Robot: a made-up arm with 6 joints. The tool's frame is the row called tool.
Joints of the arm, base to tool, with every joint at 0 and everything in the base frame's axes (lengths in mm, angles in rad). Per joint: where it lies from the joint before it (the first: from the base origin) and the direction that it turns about. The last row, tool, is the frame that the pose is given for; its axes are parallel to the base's.
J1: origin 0 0 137.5 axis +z
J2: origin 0 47.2 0 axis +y
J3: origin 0 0 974.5 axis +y
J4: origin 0 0 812.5 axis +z
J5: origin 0 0 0 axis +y
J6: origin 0 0 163.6 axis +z
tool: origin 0 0 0
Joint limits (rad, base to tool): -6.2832..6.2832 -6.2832..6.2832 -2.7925..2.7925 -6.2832..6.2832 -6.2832..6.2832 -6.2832..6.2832
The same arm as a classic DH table. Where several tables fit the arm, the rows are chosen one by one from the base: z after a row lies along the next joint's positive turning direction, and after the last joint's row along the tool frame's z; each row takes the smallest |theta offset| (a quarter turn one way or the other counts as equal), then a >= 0, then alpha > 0; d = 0 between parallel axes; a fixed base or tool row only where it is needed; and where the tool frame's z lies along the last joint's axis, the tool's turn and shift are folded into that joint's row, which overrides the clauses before.
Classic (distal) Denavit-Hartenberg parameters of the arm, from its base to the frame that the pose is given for. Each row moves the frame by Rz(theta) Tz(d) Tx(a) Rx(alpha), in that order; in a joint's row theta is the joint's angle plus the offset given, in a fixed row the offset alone. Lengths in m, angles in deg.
J1: a 0; alpha -90; d 0.1375; theta offset 0
J2: a 0.9745; alpha 0; d 0; theta offset -90
J3: a 0; alpha 90; d 0.0472; theta offset 90
J4: a 0; alpha -90; d 0.8125; theta offset 0
J5: a 0; alpha 90; d 0; theta offset 0
J6: a 0; alpha 0; d 0.1636; theta offset 0
Joint limits (deg, base to tool): -360..360 -360..360 -160..160 -360..360 -360..360 -360..360

